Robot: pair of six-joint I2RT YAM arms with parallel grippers.
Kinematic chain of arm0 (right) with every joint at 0, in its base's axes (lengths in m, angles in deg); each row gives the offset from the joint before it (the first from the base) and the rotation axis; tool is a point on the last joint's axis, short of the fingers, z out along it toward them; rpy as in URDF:
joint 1: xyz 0 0 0.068 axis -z
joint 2: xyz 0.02 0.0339 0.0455 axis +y
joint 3: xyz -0.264 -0.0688 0 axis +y
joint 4: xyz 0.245 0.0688 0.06 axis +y
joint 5: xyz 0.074 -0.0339 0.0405 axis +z
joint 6: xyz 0.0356 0 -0.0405 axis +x
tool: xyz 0 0 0 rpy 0 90 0
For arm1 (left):
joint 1: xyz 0 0 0.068 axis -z
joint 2: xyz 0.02 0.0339 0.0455 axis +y
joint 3: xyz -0.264 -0.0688 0 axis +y
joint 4: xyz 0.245 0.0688 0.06 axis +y
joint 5: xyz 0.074 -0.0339 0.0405 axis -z
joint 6: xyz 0.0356 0 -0.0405 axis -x
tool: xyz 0 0 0 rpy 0 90 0
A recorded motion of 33 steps. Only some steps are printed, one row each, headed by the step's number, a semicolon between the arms.
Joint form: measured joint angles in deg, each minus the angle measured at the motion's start. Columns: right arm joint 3, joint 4, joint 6, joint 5, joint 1, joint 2; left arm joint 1, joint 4, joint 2, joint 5, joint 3, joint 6.
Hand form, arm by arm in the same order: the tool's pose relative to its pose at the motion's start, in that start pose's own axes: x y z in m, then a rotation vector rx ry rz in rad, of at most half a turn. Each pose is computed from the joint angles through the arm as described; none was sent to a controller.
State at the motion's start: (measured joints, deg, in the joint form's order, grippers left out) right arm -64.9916 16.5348 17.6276 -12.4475 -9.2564 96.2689; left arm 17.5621 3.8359 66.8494 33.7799 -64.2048 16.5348
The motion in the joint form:
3: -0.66 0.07 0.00 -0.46 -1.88 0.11; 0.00 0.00 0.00 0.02 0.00 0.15
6: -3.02 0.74 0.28 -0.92 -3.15 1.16; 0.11 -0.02 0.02 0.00 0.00 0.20
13: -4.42 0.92 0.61 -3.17 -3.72 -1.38; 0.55 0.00 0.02 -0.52 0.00 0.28
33: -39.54 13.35 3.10 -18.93 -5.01 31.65; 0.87 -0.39 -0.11 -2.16 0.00 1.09
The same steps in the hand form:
3: 0.0002 0.0117 -0.0034 -0.0175 -0.0086 -0.0218; 0.0000 0.0000 0.0000 0.0003 0.0001 -0.0026
6: -0.0061 0.0222 -0.0047 -0.0288 -0.0202 -0.0301; 0.0002 -0.0004 0.0003 0.0018 0.0007 -0.0033
13: -0.0197 0.0244 -0.0239 -0.0197 -0.0922 -0.0136; 0.0006 -0.0018 0.0013 0.0002 0.0010 -0.0042
33: -0.0608 0.0762 0.0957 0.2799 -0.0303 -0.0447; -0.0003 -0.0027 0.0015 -0.0197 -0.0128 -0.0129

